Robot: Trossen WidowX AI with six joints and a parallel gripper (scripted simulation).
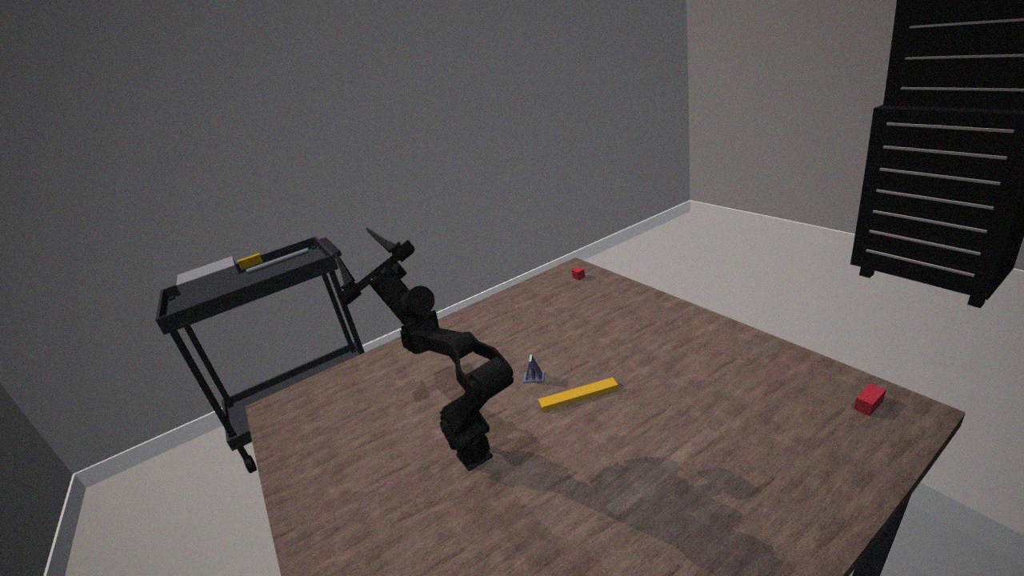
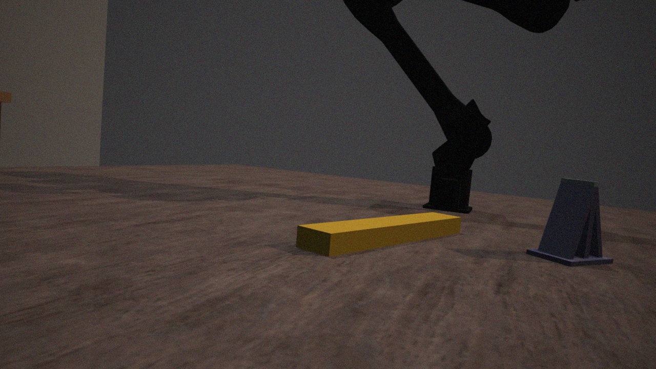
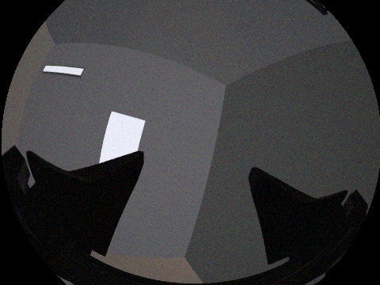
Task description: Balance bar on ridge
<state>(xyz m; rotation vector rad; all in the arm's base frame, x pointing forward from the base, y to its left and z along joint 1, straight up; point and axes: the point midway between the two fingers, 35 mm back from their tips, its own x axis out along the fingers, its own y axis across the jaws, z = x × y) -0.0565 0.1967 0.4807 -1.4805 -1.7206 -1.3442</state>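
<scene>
My gripper tip is 37 cm short of the yellow bar, 22 cm to the left of it and 50 cm above it. The rest, counted from my gripper tip: small red cube (81 cm ahead, 29 cm to the left, 49 cm below).
</scene>
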